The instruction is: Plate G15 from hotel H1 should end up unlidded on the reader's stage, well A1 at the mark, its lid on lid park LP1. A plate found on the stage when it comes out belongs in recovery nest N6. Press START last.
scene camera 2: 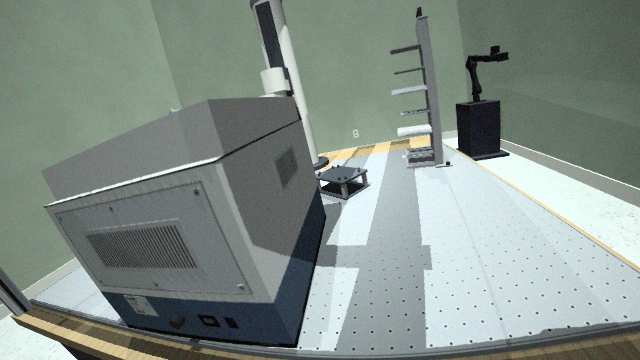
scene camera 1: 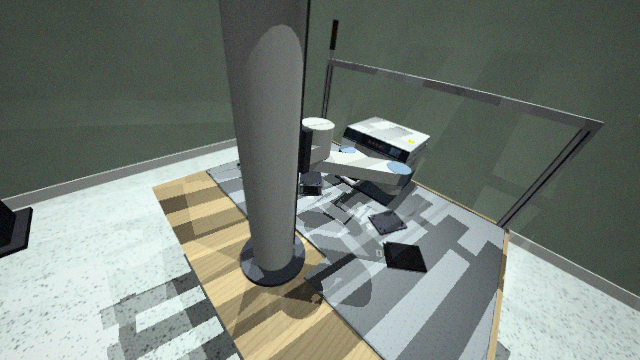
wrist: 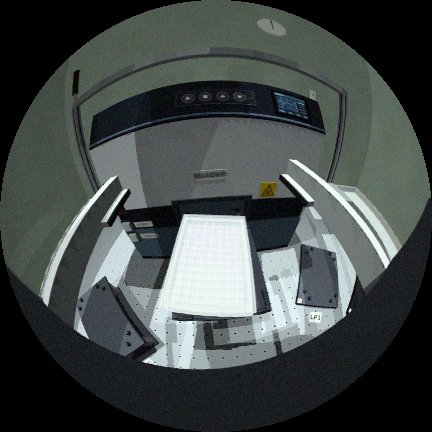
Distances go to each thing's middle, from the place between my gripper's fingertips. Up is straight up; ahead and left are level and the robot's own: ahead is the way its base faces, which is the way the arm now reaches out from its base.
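My hand: 100 mm above the dark stage (wrist: 262,300), 10 mm past it, 10 mm to the left of it. LP1 pad (wrist: 317,286), from my hand: 220 mm below, 40 mm behind, 250 mm to the right. Of the things named here, dark stage nearest to my hand, going by their middles.
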